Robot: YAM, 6 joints.
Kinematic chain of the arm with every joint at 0, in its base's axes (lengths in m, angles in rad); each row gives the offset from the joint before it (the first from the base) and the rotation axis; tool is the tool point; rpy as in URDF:
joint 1: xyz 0 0 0.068 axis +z
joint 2: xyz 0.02 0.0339 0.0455 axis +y
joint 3: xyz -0.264 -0.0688 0 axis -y
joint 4: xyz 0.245 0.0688 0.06 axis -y
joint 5: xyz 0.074 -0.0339 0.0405 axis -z
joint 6: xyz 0.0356 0 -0.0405 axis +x
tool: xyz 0 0 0 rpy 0 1.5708 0
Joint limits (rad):
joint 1: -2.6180..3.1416
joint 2: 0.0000..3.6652
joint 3: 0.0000..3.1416
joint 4: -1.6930..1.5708
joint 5: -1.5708..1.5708
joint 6: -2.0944..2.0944
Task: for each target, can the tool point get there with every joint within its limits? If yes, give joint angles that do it. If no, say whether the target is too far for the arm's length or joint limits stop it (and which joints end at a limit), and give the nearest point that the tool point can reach.
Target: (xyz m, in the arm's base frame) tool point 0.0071 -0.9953 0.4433
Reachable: no: too far | nearest point 0.0044 -0.6128 0.3140 | short by 0.404 m
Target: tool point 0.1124 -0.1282 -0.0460
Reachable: yes | joints -0.8573 2.2716 0.3954 0.2753 -0.0295 -0.8507
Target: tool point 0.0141 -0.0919 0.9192
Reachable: no: too far | nearest point 0.0116 -0.0756 0.7368 | short by 0.183 m
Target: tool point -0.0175 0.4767 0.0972
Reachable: yes | joints 1.6479 2.3691 1.2659 1.0173 0.5707 -0.6615
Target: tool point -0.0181 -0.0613 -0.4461
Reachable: no: joint limits stop it (at a limit: joint 2) | nearest point -0.0298 -0.1008 -0.3507 | short by 0.104 m
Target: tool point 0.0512 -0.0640 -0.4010
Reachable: no: joint limits stop it (at a limit: joint 2) | nearest point 0.0650 -0.0813 -0.3502 | short by 0.055 m
